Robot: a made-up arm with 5 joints. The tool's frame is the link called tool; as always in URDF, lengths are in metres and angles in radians. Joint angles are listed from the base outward.
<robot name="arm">
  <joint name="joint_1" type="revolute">
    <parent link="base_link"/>
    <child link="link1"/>
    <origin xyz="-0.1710 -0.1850 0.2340" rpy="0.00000 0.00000 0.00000"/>
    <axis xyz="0 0 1"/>
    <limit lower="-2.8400" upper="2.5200"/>
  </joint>
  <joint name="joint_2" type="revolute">
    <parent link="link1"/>
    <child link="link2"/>
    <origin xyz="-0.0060 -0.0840 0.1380" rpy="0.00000 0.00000 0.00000"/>
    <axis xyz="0 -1 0"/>
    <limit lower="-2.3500" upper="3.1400"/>
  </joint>
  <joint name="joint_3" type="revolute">
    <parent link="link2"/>
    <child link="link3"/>
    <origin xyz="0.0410 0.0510 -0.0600" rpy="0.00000 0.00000 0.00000"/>
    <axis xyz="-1 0 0"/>
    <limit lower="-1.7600" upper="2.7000"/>
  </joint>
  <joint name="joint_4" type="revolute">
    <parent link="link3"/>
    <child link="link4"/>
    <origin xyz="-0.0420 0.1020 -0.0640" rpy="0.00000 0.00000 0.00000"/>
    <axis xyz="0 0 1"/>
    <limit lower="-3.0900" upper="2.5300"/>
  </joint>
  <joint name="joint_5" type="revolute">
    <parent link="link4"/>
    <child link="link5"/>
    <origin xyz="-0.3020 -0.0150 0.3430" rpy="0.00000 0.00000 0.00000"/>
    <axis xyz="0 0 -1"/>
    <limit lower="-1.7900" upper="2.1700"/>
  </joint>
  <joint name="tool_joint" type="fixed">
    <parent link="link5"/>
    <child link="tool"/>
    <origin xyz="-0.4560 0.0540 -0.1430" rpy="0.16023 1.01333 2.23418"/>
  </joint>
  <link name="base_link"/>
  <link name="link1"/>
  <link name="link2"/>
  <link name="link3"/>
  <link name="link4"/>
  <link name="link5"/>
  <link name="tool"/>
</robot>
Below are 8 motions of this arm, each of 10 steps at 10 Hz.
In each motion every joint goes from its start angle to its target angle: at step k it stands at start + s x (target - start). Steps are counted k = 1, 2, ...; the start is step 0. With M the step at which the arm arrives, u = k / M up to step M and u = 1 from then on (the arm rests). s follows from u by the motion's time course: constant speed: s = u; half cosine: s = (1 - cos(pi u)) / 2; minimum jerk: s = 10 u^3 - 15 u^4 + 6 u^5.
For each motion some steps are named. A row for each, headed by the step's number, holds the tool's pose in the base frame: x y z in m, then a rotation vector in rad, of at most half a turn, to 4 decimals.
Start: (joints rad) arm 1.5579 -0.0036 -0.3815 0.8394 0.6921
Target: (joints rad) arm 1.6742 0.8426 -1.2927 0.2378 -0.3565
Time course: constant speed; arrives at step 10
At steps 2, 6, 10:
2: 0.0790 -0.8482 0.2293 0.6619 0.8394 -2.3540
6: 0.1131 -0.7285 -0.0776 0.3023 1.5192 -2.0449
10: 0.0775 -0.4758 -0.2892 -0.0641 2.0630 -1.4930

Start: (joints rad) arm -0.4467 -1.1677 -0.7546 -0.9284 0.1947
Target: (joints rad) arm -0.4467 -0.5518 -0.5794 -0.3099 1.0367
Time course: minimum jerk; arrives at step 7
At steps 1, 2, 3, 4, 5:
1: 0.3499 0.0482 0.9143 1.2116 1.2632 0.6789
2: 0.2981 0.0780 0.9367 1.1473 1.2475 0.6723
3: 0.1989 0.1298 0.9584 1.0309 1.2138 0.6530
4: 0.0816 0.1830 0.9524 0.8971 1.1656 0.6188
5: -0.0109 0.2184 0.9229 0.7884 1.1176 0.5812

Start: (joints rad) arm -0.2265 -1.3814 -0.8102 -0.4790 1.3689
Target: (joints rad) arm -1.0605 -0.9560 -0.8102 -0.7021 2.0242
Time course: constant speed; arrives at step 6
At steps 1, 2, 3, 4, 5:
1: 0.3671 -0.0656 0.5317 1.4829 1.8718 -0.2117
2: 0.3577 -0.1526 0.5007 1.6021 1.7764 -0.4139
3: 0.3313 -0.2382 0.4722 1.7260 1.6715 -0.6161
4: 0.2876 -0.3182 0.4466 1.8544 1.5558 -0.8173
5: 0.2279 -0.3879 0.4243 1.9870 1.4276 -1.0159

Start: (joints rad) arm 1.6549 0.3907 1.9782 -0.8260 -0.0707
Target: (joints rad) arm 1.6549 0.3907 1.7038 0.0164 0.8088
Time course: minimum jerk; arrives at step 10
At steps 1, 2, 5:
1: 0.0154 -0.3747 -0.4930 -2.5006 -0.1845 0.2277
2: 0.0039 -0.3854 -0.4902 -2.4978 -0.1868 0.2454
5: -0.0941 -0.4714 -0.4382 -2.4674 -0.2055 0.4029

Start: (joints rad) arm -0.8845 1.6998 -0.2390 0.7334 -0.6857
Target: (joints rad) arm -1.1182 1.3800 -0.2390 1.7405 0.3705
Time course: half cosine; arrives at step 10
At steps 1, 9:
1: -0.5846 -0.6408 0.0489 2.5821 -1.1959 -0.7320
9: -0.7551 -0.5338 0.2735 -2.5062 1.3932 1.1428

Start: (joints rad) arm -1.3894 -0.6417 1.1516 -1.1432 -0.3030
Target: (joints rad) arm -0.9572 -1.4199 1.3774 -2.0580 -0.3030
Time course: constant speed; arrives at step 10
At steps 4, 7, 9, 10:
4: -0.0874 0.6543 0.0176 0.0771 2.4025 0.3988
7: -0.2485 0.6508 -0.0050 -0.1207 2.5084 0.3884
9: -0.3607 0.6272 -0.0124 -0.2814 2.5542 0.3821
10: -0.4157 0.6087 -0.0140 -0.3681 2.5677 0.3797

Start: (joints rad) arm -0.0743 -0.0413 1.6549 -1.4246 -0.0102
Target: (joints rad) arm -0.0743 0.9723 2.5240 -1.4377 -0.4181
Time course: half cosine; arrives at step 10
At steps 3, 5, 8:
3: -0.1451 -0.3113 -0.5547 -1.7401 1.3867 -0.5944
5: 0.0367 -0.5354 -0.4721 -1.7525 1.3503 -0.9902
8: 0.1632 -0.7859 -0.2520 -1.5357 1.3915 -1.5408

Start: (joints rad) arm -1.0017 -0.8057 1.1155 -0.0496 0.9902
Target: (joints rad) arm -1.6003 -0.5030 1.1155 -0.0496 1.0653
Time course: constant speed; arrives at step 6
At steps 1, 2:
1: -0.1935 0.5666 0.3594 -0.0201 2.2720 0.4178
2: -0.1160 0.5615 0.3204 0.0633 2.2517 0.2958

